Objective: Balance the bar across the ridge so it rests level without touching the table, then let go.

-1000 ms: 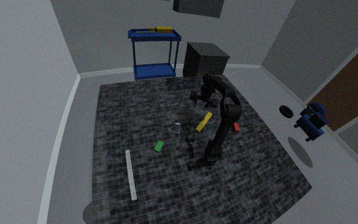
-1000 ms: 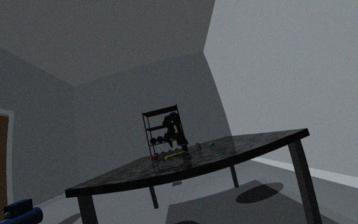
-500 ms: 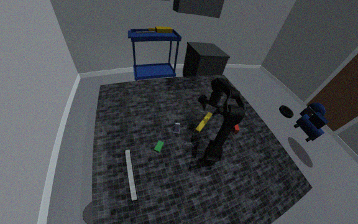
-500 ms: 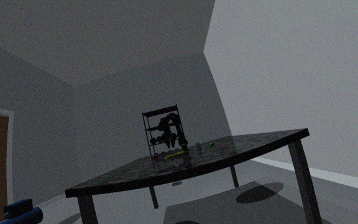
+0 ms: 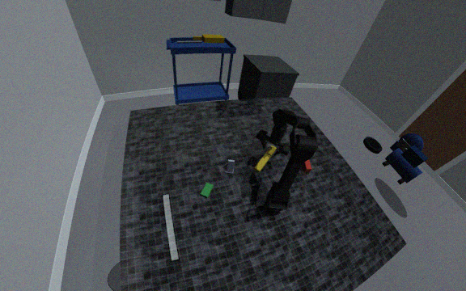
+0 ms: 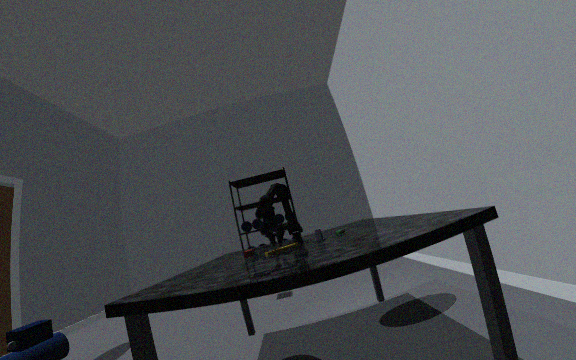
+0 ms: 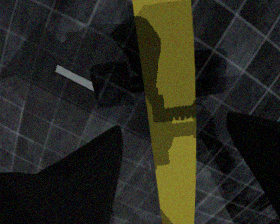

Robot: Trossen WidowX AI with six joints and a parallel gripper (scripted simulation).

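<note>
Now: the yellow bar 20 mm behind my gripper tip, 20 mm to the left of it and 30 mm below it. Round my gripper tip: green block 130 mm behind, 380 mm to the left, 30 mm below; red block 130 mm behind, 190 mm to the right, 20 mm below.
</note>
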